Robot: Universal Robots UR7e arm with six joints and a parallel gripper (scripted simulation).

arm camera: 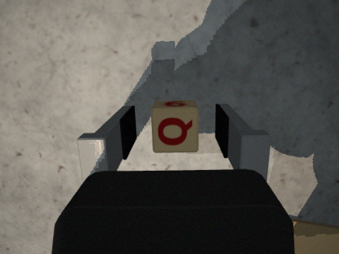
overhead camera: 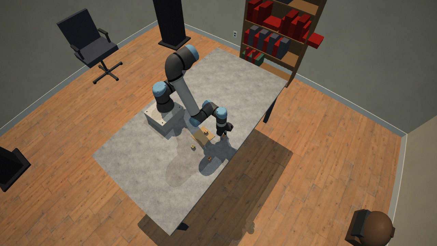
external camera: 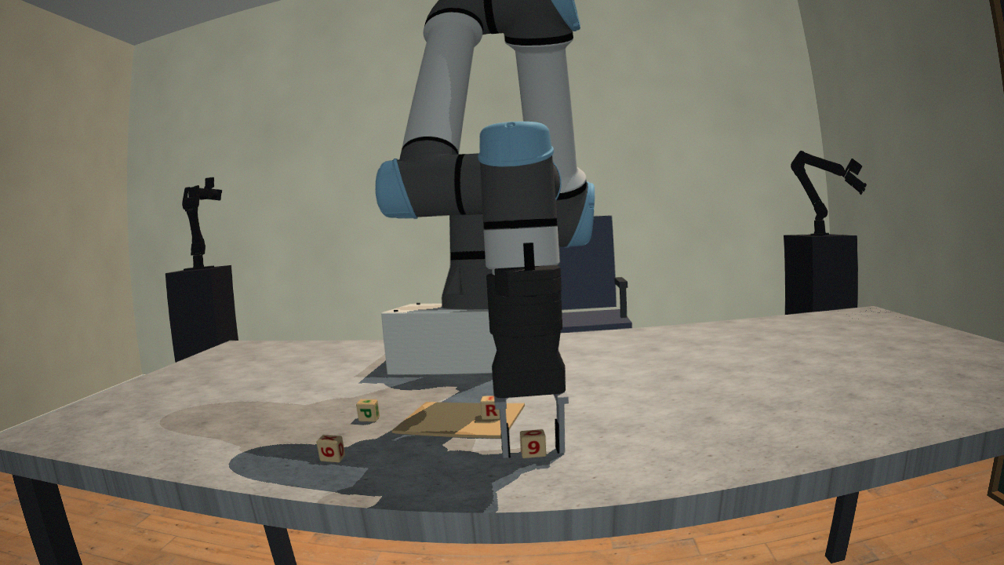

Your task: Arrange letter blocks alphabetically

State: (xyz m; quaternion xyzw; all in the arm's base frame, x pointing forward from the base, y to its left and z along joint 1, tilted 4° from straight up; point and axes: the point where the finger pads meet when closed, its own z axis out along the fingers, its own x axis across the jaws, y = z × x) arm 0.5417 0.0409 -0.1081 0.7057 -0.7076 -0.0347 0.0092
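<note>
My gripper is now 1 cm above the Q block. Also, from my hand: X block (22 cm to the right, 1 cm below); then tan mat (15 cm behind, 8 cm to the right, 2 cm below).
</note>
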